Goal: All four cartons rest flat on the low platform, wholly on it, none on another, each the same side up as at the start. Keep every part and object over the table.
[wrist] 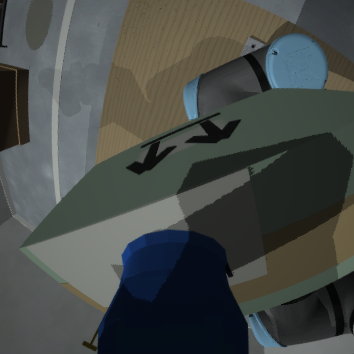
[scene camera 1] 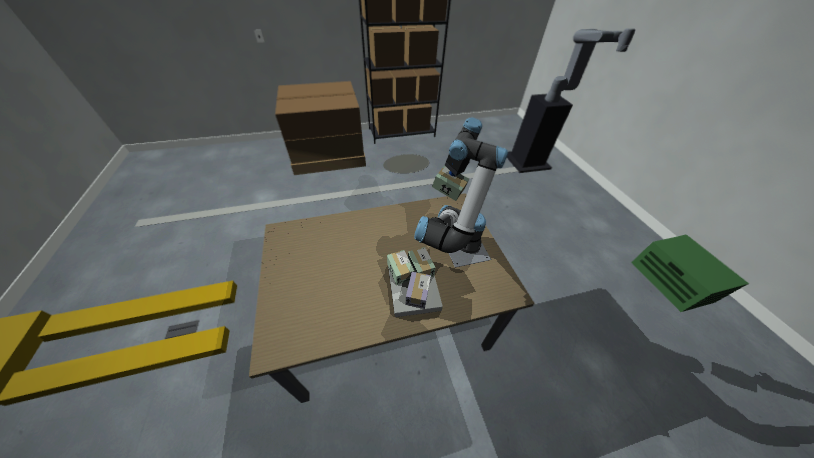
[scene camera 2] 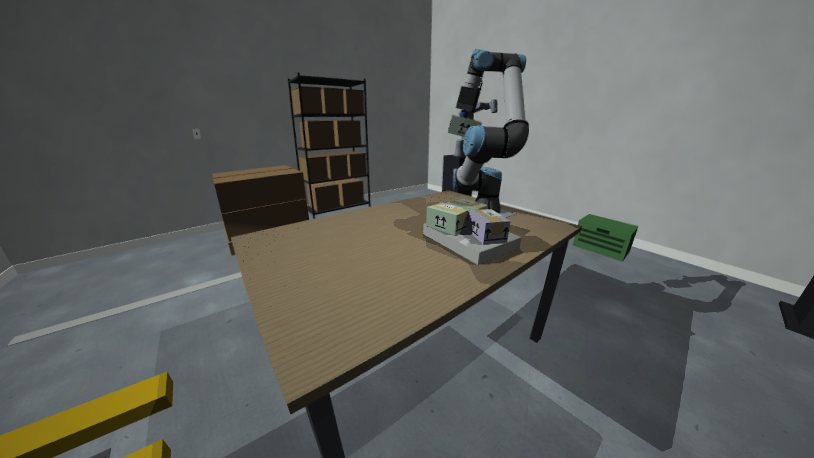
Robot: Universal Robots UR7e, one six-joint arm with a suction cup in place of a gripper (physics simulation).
Note:
The pictures show: my suction cup and a low grey platform.

